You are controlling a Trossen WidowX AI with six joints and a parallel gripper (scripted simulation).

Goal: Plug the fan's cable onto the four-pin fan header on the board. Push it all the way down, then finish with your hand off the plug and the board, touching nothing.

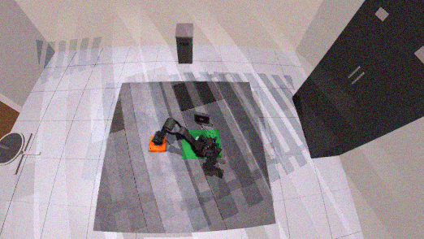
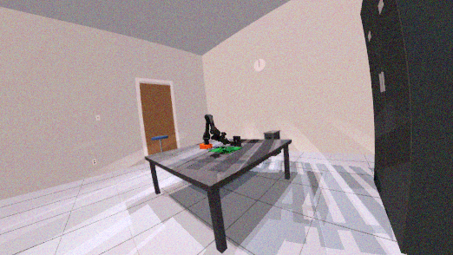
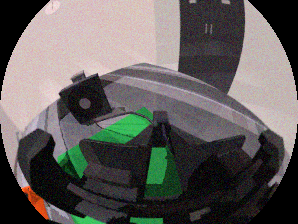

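Right now my gripper tip is 10 cm past the green board, 1 cm to the left of it and 9 cm above it. Round my gripper tip: white fan header 13 cm behind, 2 cm to the left, 7 cm below; fan plug 1 cm below; black square fan 11 cm behind, 17 cm to the left, 2 cm below.
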